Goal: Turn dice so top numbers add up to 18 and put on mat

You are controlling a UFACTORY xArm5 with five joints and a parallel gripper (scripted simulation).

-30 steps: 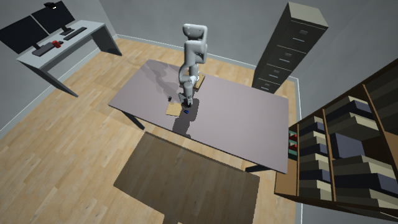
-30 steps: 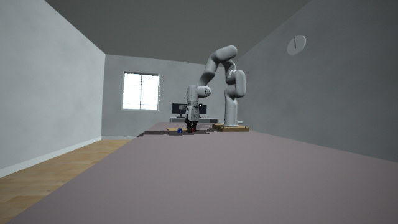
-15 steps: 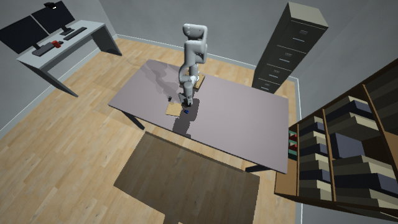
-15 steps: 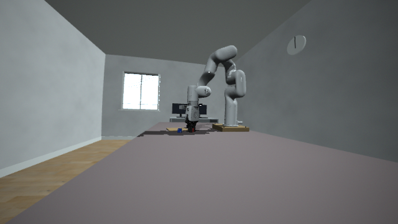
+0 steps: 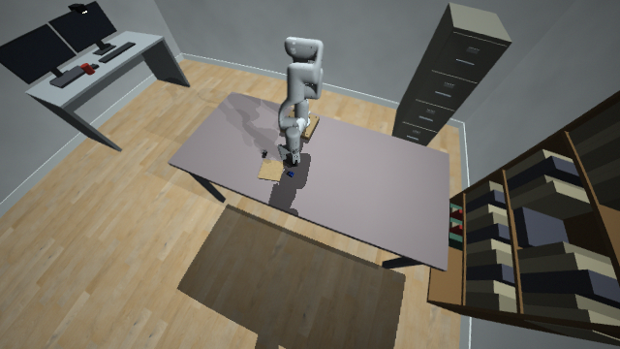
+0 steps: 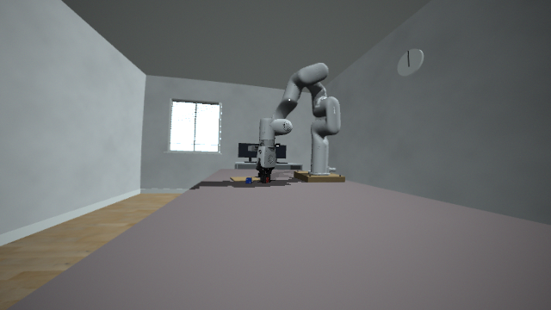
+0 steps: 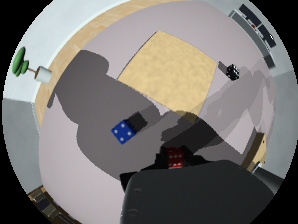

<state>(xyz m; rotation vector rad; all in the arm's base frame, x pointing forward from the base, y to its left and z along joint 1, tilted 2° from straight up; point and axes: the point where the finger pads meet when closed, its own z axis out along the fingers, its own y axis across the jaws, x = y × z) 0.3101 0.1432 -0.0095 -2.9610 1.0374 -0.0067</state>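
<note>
Right now my hand is 80 mm short of the blue die, 30 mm to the right of it and 10 mm above it. From my hand the other things lie so: tan mat 110 mm ahead, 100 mm to the right, 20 mm below; black die 30 mm ahead, 210 mm to the right, 10 mm below; red die 10 mm below.
</note>
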